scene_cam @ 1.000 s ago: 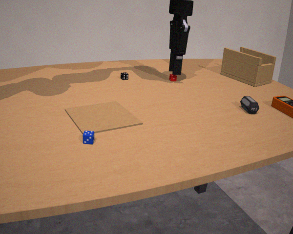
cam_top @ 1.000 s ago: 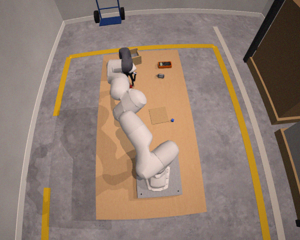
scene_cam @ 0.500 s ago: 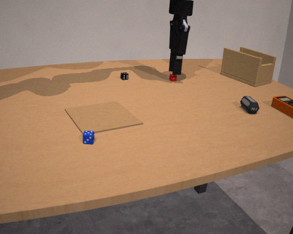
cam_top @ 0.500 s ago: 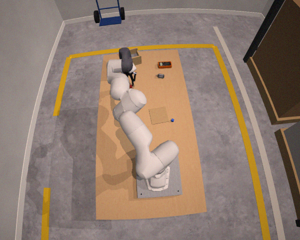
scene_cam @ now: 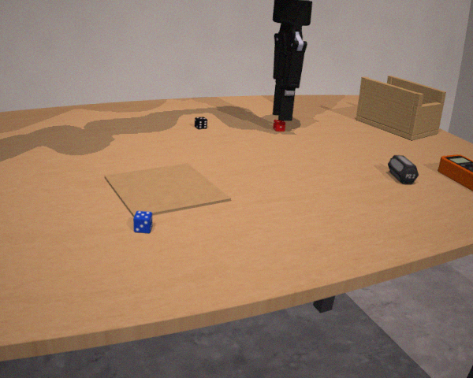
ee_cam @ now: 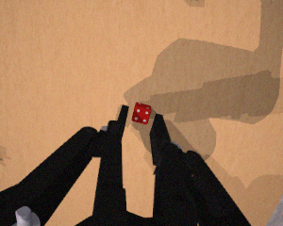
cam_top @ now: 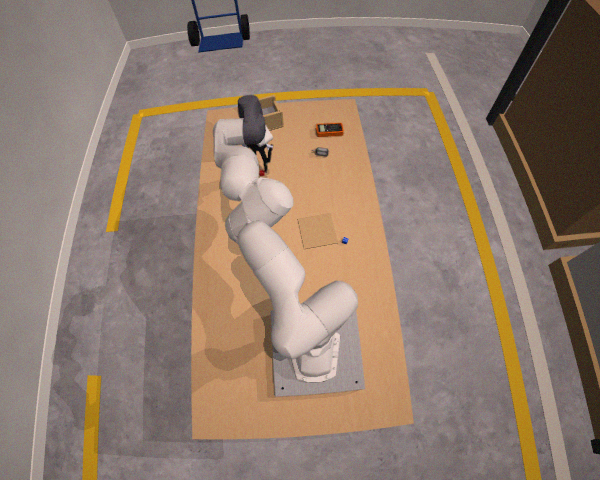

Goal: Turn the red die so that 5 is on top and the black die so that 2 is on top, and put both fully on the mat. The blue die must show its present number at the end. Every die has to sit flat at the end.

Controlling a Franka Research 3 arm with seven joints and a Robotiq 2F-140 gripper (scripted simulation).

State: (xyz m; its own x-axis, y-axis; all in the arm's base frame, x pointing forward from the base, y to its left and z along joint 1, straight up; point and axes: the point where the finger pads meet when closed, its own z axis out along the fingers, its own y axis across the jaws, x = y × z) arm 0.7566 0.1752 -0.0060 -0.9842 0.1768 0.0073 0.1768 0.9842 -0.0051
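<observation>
My hand is 5 cm above the red die. From my hand the other things lie so: dark grey device 9 cm ahead, 27 cm to the right, 4 cm below; then black die 16 cm behind, 4 cm to the left, 5 cm below; then wooden box 32 cm ahead, 1 cm to the right, 1 cm below.
</observation>
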